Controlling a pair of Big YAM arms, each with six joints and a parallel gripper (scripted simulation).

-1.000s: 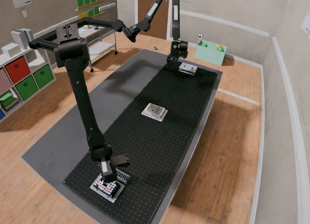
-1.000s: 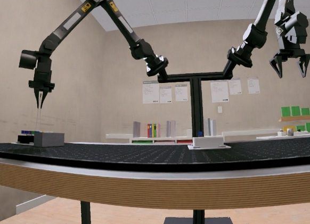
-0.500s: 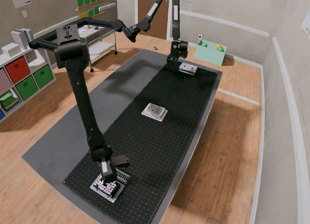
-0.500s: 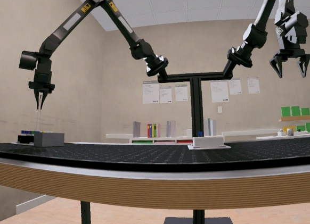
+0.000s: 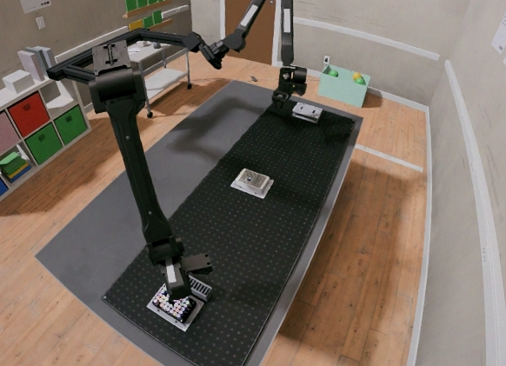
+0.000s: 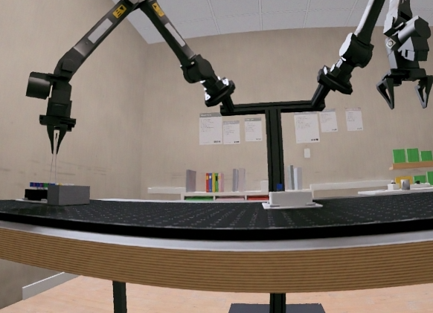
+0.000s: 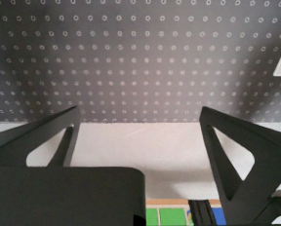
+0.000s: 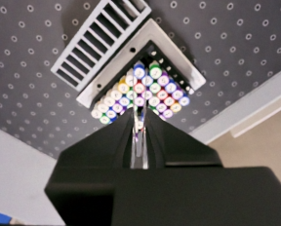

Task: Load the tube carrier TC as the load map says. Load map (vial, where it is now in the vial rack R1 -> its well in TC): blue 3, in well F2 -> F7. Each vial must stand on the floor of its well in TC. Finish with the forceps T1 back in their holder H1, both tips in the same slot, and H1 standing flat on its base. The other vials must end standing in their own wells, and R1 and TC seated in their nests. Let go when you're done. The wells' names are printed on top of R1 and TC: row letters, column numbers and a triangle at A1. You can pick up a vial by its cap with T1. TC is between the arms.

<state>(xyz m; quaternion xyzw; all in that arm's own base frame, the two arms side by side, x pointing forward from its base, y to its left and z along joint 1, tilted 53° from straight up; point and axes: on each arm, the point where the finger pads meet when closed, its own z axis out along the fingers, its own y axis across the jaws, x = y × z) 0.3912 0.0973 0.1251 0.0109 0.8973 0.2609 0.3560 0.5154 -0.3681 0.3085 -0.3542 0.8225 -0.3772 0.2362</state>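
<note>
My right hand is 13 cm above the grey holder H1, 5 cm to the right of it and 2 cm past it.
</note>
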